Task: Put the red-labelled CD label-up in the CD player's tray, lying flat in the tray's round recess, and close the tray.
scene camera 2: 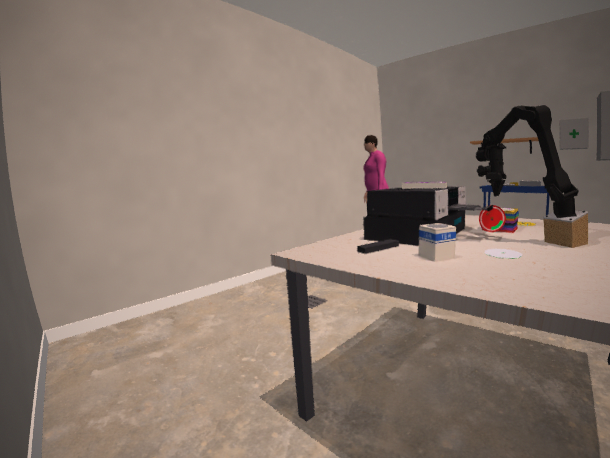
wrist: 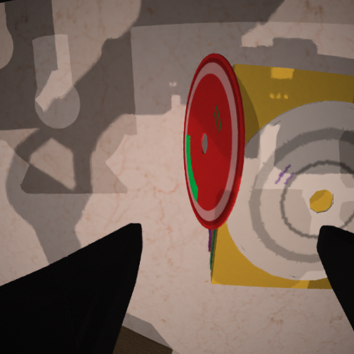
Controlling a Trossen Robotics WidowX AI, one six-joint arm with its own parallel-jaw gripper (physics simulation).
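Seen in the pictures: gripper, fingertip midpoint: (scene camera 2: 496, 196); arm's base, link origin: (scene camera 2: 565, 214).
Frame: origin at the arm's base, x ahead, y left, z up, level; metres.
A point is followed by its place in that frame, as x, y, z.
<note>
The red-labelled CD (scene camera 2: 492, 218) @(0.270, -0.172, -0.051) (wrist: 215, 115) stands steeply on edge, its red face showing, beside a multicoloured stack of cases (scene camera 2: 511, 220) @(0.188, -0.158, -0.054) with a yellow top (wrist: 225, 272). Whether it leans on the stack is hard to tell. My gripper (scene camera 2: 496, 194) @(0.255, -0.166, 0.050) (wrist: 230, 236) is open and empty, above the CD and stack; in the wrist view the CD appears ahead of the gap between the fingertips. A thin dark tray (scene camera 2: 466, 207) @(0.365, 0.009, 0.012) sticks out from the black players (scene camera 2: 407, 203) @(0.543, 0.230, 0.043) and is open. Its recess cannot be made out.
A whitish disc (scene camera 2: 503, 254) @(0.207, 0.251, -0.106) lies on the table (scene camera 2: 540, 285) @(0.115, 0.497, -0.108). A blue-and-white box (scene camera 2: 437, 242) @(0.391, 0.399, -0.051) and a black remote (scene camera 2: 378, 246) @(0.601, 0.357, -0.092) stand and lie near the players. A flat white case (scene camera 2: 424, 185) @(0.543, 0.004, 0.100) rests on top. A person in pink (scene camera 2: 375, 170) stands behind the table.
</note>
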